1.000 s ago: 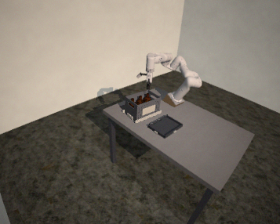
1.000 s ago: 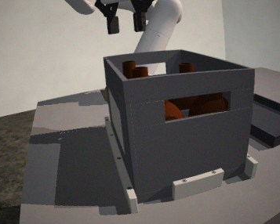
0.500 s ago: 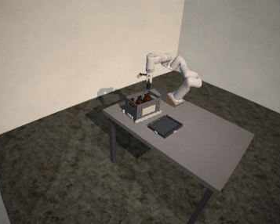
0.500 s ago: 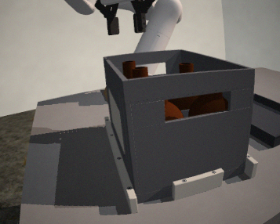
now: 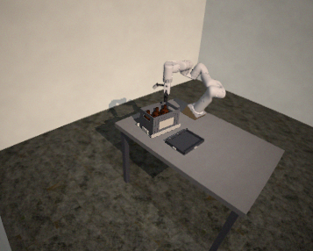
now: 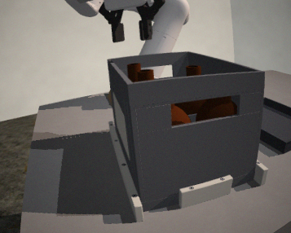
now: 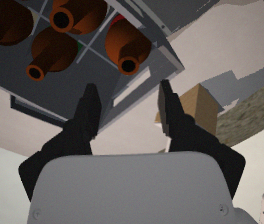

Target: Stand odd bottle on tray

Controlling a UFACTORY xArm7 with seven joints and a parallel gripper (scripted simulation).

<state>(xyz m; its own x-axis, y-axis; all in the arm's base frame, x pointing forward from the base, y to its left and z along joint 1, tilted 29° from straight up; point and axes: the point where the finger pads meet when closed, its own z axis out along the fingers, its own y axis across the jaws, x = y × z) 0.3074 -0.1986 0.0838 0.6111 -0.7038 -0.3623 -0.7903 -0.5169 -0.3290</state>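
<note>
The glass bottle is 14 cm below my hand. From my hand the other things lie so: dark flat tray 9 cm ahead, 32 cm to the left, 22 cm below; then dark grey crate 10 cm ahead, 3 cm to the left, 14 cm below.
</note>
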